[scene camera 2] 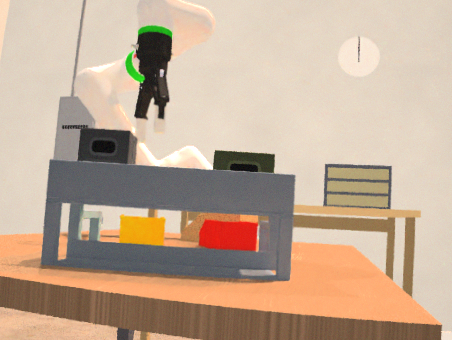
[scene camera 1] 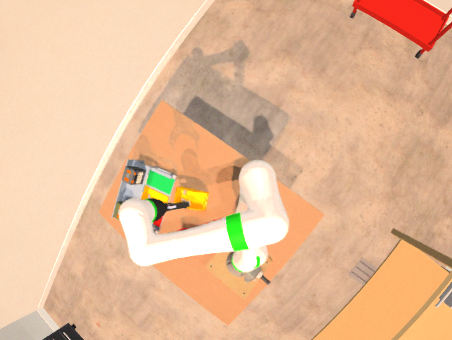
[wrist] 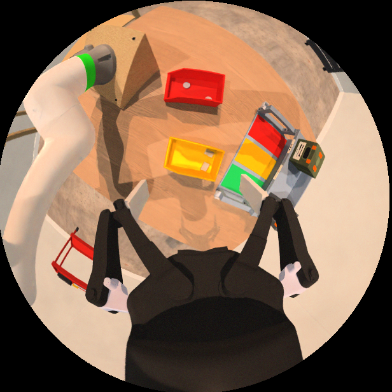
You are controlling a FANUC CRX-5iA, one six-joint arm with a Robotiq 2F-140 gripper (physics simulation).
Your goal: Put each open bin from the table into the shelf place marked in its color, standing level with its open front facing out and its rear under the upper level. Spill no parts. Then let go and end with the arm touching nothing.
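Note:
The yellow bin stands on the table in front of the shelf, with small light parts inside. The red bin stands on the table farther along, with small pale parts inside; the arm mostly hides it in scene camera 1. The grey shelf has a red place, a yellow place and a green place, all without bins. My gripper is open and empty, high above the table and the shelf's upper level.
A dark grey box and a dark green box stand on the shelf's upper level. The arm's base stands on a tan block on the table. A red cart stands on the floor.

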